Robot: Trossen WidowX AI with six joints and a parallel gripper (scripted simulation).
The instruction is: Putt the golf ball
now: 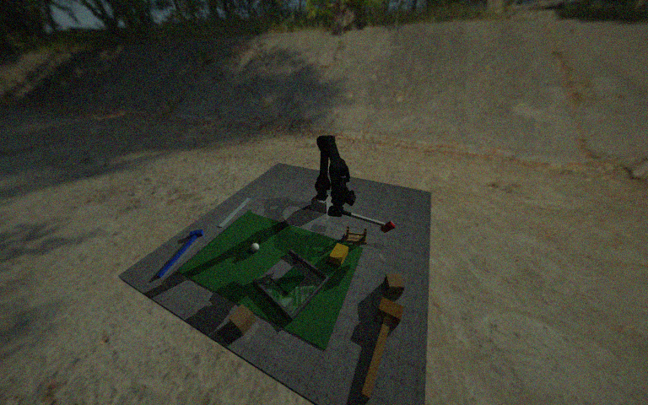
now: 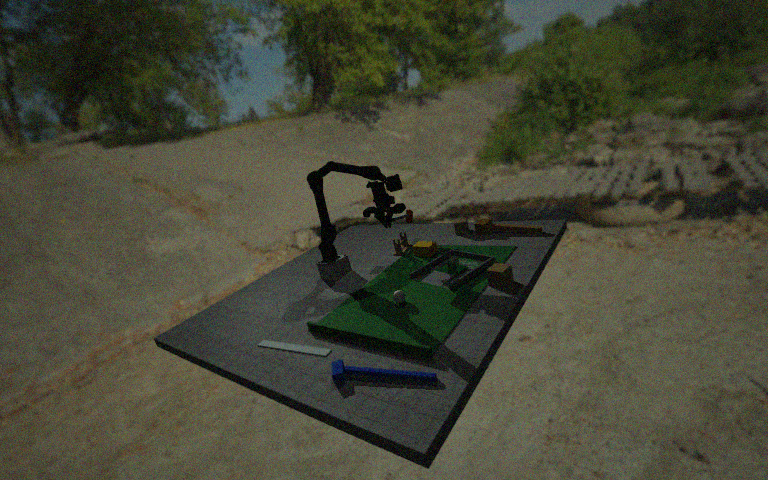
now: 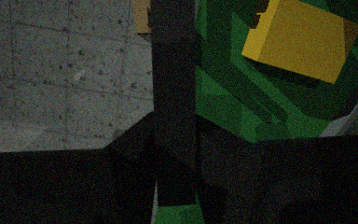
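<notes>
My gripper tip is 2 cm past the red putter and 13 cm to the right of it. From my gripper tip the other things lie so: wooden rack: 2 cm behind, 9 cm to the left, 12 cm below; yellow block: 13 cm ahead, 5 cm to the left, 12 cm below; white golf ball: 23 cm ahead, 37 cm to the right, 12 cm below.
</notes>
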